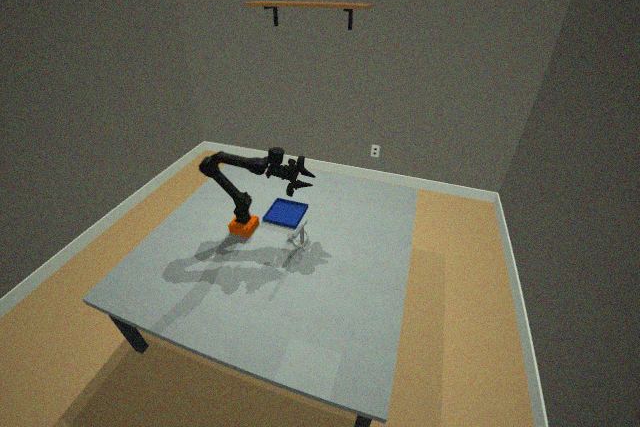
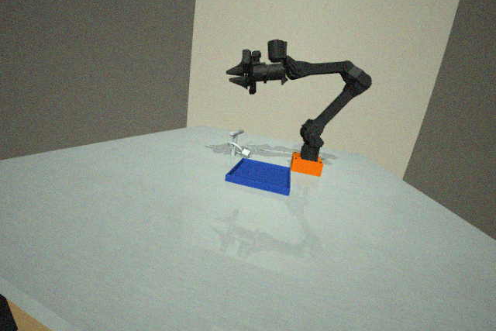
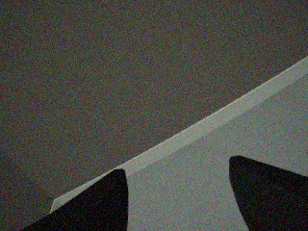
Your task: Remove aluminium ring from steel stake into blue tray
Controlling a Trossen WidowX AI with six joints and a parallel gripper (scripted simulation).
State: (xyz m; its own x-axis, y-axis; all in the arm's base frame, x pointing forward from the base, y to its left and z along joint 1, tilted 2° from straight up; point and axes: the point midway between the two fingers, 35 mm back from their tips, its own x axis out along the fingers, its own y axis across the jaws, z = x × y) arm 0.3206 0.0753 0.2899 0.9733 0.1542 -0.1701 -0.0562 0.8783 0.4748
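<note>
Right now the aluminium ring is 50 mm behind my gripper tip, 80 mm to the right of it and 300 mm below it. From my gripper tip the other things lie so: blue tray 200 mm behind, 90 mm to the left, 320 mm below.
</note>
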